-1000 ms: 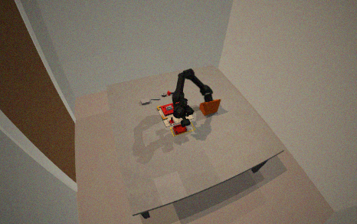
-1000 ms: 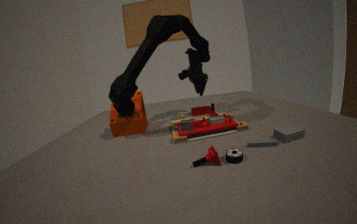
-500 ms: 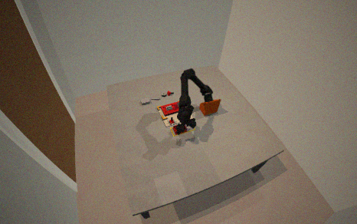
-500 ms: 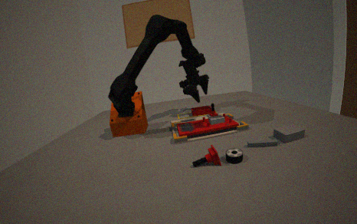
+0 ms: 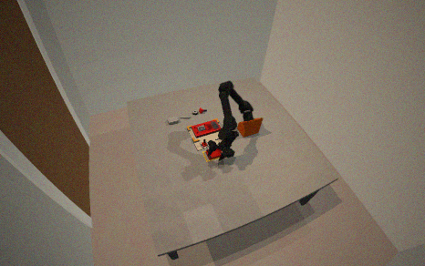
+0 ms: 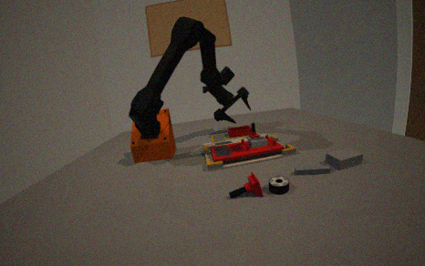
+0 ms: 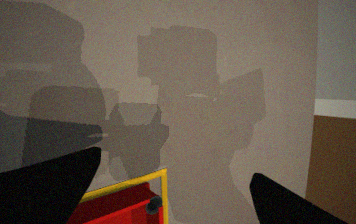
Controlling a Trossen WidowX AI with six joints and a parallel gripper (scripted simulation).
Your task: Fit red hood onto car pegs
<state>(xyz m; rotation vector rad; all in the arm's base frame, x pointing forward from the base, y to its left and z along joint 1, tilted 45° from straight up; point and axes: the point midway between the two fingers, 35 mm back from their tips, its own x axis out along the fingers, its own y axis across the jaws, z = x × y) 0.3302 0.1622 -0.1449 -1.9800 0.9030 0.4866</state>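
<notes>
Right now the red hood is 30 mm behind my gripper tip, 70 mm to the right of it and 50 mm below it. Round my gripper tip: black wheel: 20 mm behind, 500 mm to the right, 50 mm below; then grey engine block: 10 mm behind, 300 mm to the right, 40 mm below; then jig: 40 mm behind, 270 mm to the right, 50 mm below.
</notes>
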